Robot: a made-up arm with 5 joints.
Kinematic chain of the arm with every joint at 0, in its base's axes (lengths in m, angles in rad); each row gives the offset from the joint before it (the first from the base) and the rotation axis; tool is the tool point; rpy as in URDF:
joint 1: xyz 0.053 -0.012 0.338 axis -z
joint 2: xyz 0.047 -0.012 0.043 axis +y
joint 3: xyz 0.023 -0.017 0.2 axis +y
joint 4: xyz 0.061 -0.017 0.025 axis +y
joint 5: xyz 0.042 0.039 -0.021 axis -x
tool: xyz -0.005 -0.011 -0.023 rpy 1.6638 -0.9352 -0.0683
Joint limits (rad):
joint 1: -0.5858..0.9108
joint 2: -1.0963..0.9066
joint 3: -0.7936..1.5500
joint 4: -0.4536..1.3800
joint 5: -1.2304..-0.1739
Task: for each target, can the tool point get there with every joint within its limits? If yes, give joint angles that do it. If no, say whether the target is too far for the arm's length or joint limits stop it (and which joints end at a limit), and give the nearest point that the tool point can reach.
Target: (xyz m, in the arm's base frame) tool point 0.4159 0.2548 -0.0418
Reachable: no: too far | nearest point 0.2756 0.1311 0.3812 | short by 0.463 m
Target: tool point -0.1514 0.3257 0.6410
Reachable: no: too far | nearest point -0.0371 0.1220 0.5967 | short by 0.238 m
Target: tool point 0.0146 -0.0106 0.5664
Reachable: yes | joints -0.1852 -0.7481 -0.4410 1.2311 -1.0980
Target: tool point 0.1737 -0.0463 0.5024
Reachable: yes | joints 0.2793 0.4824 1.1489 0.9219 -0.7363
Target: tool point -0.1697 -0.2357 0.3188
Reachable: no: joint limits stop it (at a limit: joint 1, joint 2, joint 3) | nearest point -0.0258 -0.0804 0.4560 | short by 0.252 m
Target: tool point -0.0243 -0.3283 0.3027
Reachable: no: joint limits stop it (at a limit: joint 1, joint 2, joint 4, joint 5) | nearest point 0.1700 -0.1853 0.3724 | short by 0.251 m
